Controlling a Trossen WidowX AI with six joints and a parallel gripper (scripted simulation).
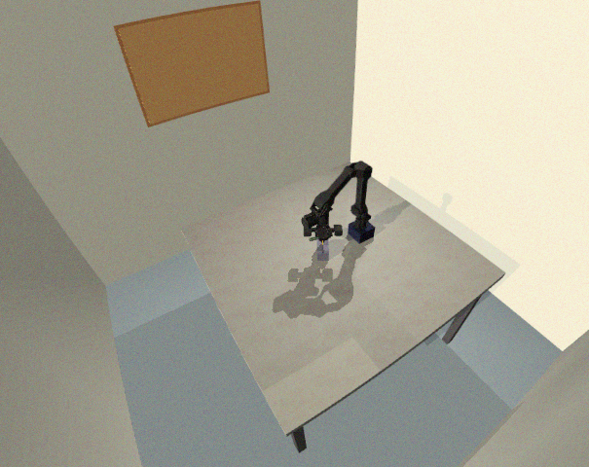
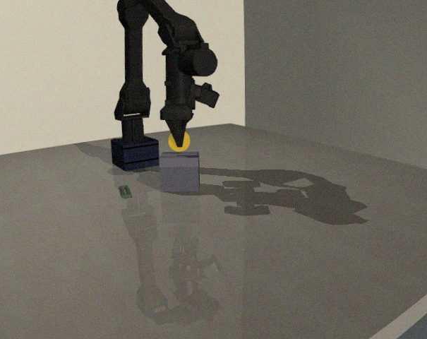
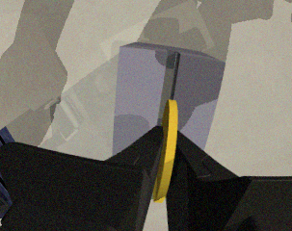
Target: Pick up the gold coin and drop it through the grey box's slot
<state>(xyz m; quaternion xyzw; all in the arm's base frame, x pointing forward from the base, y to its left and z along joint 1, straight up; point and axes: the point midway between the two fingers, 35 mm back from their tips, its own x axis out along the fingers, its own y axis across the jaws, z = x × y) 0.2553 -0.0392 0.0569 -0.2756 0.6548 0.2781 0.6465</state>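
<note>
My gripper tip is now 1 cm below the gold coin.
</note>
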